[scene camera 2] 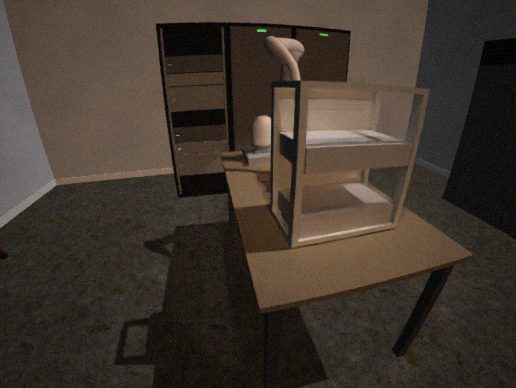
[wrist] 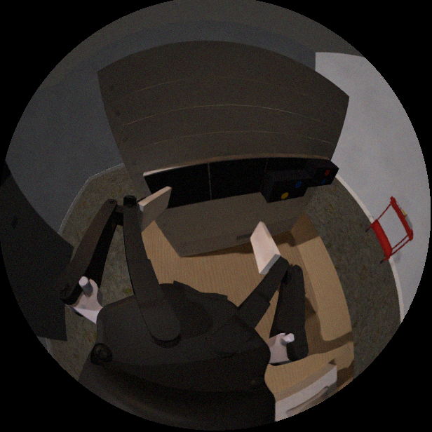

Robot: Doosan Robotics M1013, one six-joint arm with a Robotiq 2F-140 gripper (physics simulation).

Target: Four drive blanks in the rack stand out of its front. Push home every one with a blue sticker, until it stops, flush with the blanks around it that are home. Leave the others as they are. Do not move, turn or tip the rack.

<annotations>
My gripper shows in the wrist view (212, 213); in scene camera 2 it is hidden by a rack. A rack shows in scene camera 2 (322, 150) and in the wrist view (242, 134).
</annotations>
